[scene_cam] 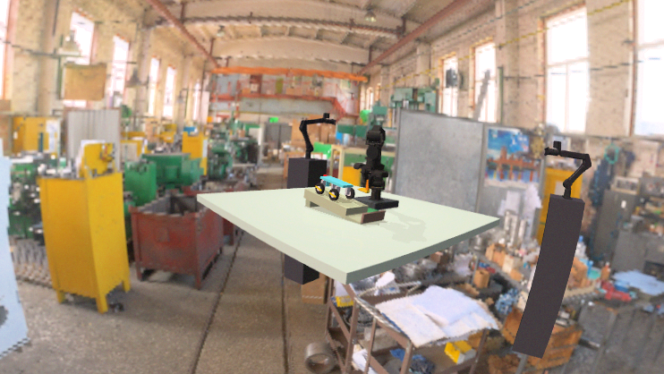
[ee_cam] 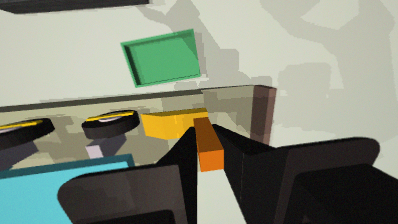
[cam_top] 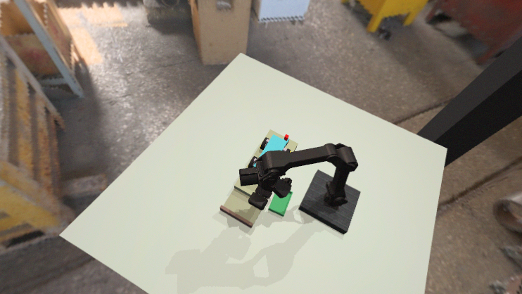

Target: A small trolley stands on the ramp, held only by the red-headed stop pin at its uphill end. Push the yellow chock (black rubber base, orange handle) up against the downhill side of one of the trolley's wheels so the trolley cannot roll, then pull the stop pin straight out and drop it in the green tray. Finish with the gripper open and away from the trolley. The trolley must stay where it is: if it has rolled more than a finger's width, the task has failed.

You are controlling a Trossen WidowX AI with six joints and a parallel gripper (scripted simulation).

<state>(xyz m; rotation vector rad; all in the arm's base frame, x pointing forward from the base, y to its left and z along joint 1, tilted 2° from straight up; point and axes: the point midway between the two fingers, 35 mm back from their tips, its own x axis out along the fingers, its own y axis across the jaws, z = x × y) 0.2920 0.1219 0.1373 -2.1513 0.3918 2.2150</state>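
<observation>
My gripper tip is now 1 cm past the stop pin, 29 cm to the left of it and 1 cm above it. Round my gripper tip: yellow chock 2 cm to the right; green tray 8 cm behind, 5 cm to the right, 16 cm below; brown bar 8 cm ahead, 9 cm to the left, 12 cm below.
</observation>
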